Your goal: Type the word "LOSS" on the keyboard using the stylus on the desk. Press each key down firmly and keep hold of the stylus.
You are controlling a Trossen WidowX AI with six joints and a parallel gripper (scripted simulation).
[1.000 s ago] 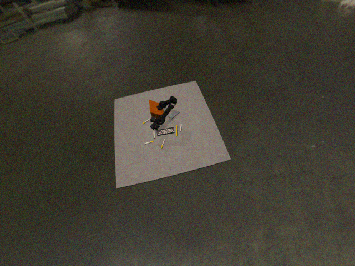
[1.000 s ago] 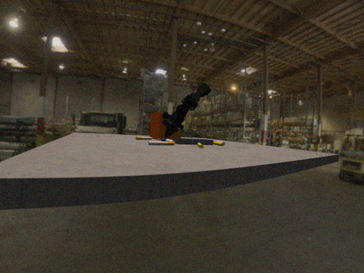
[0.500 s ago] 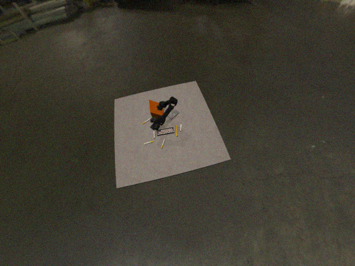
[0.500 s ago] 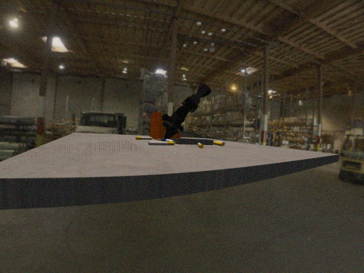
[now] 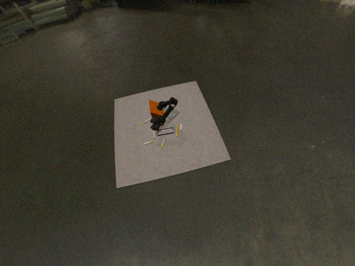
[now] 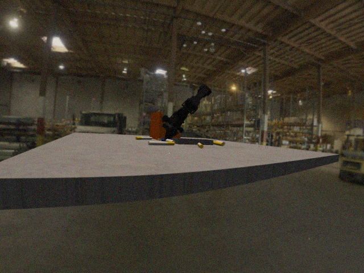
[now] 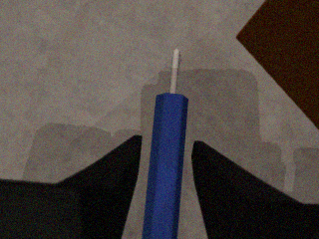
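Now: the blue stylus 10 mm to the right of my gripper tip and 10 mm behind it. Also, from my gripper tip: grey stylus tip: 40 mm behind, 30 mm to the right.
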